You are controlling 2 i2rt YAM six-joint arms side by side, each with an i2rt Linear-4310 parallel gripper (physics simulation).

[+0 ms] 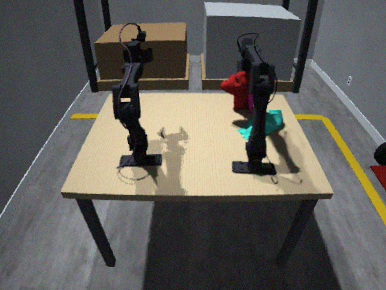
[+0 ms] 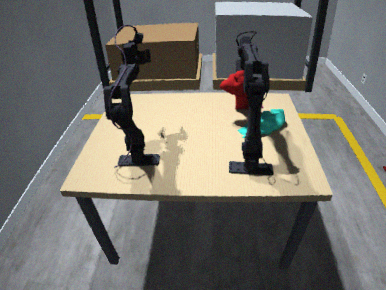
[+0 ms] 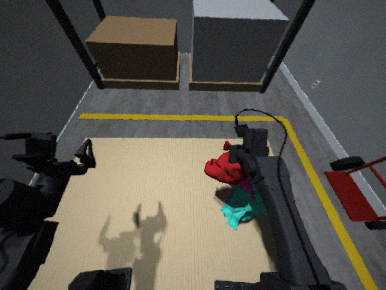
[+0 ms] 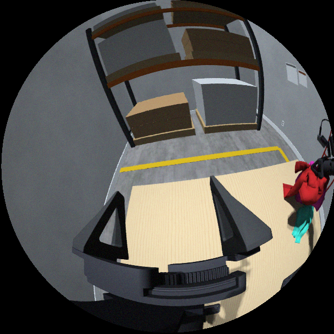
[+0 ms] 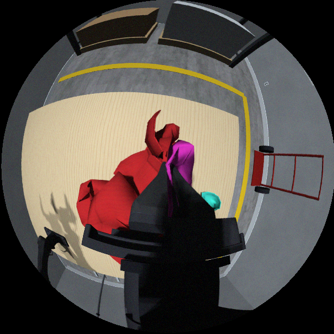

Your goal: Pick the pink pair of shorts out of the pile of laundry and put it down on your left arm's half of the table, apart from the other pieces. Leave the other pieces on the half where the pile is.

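Observation:
The pink shorts (image 1: 251,101) (image 3: 248,187) (image 5: 182,157) are crumpled and partly hidden by the right arm and the red piece. My right gripper (image 5: 166,166) is shut on them, with its tips where pink and red cloth meet. The red piece (image 1: 241,92) (image 2: 237,90) (image 3: 222,169) (image 4: 307,189) (image 5: 107,200) is bunched at the same fingertips and hangs above the table with the shorts. The teal piece (image 1: 267,123) (image 2: 270,122) (image 3: 237,214) (image 4: 302,225) (image 5: 210,200) lies on the table below. My left gripper (image 4: 161,188) is open and empty above the left half.
The table (image 1: 200,175) (image 3: 165,180) carries both arm bases near its front edge. Behind it stand a brown box (image 1: 142,50) and a grey box (image 1: 250,47) on pallets in a rack. A red hand truck (image 3: 350,195) (image 5: 258,168) stands beyond the right side.

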